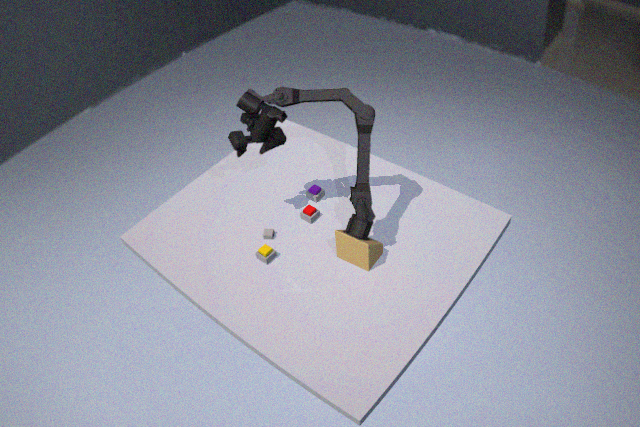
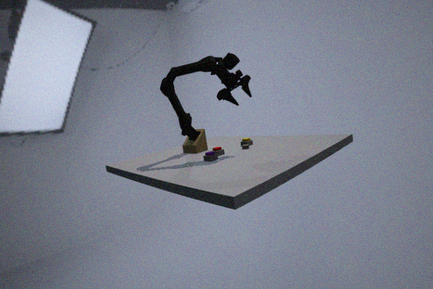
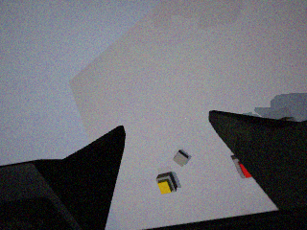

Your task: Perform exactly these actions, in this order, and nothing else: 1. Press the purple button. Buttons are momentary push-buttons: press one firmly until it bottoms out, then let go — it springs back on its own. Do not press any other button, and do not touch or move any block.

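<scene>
The purple button lies 22 cm below my gripper tip, 17 cm to the right of it and 10 cm behind it. Also, from my gripper tip: red button (22 cm below, 16 cm behind, 8 cm to the right); small grey block (24 cm below, 12 cm behind, 7 cm to the left); yellow button (22 cm below, 18 cm behind, 14 cm to the left).
</scene>
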